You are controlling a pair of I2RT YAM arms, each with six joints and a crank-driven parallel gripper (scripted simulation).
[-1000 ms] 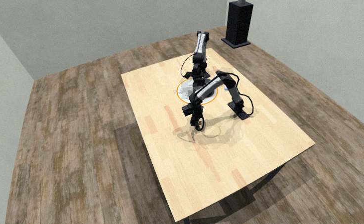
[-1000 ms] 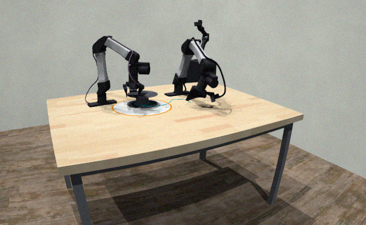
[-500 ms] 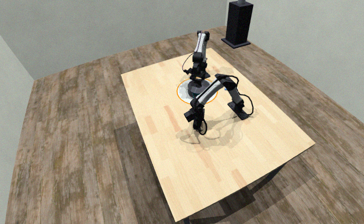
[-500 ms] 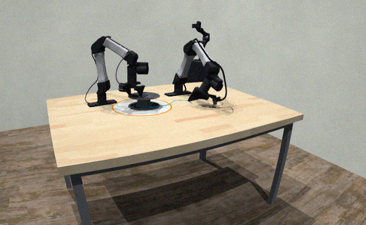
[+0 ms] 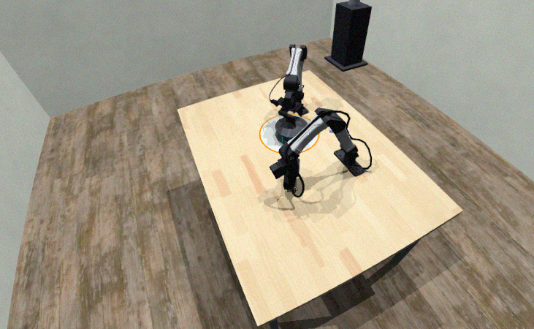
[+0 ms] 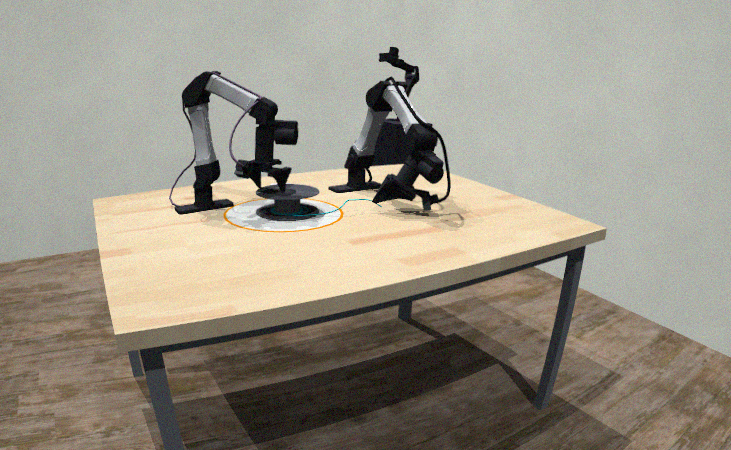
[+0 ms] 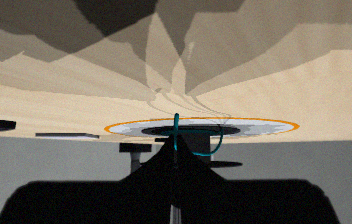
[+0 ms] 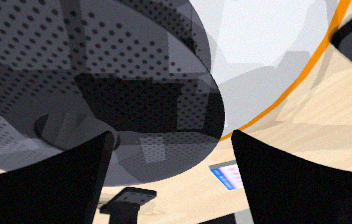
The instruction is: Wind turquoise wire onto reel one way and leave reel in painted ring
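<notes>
Right now my right hand is 60 mm short of the dark reel, 30 mm to the right of it and 30 mm above it. The rest, counted from my right hand: orange painted ring 70 mm below, 60 mm ahead, 10 mm to the left; card 230 mm behind, 130 mm to the left, 60 mm below.
</notes>
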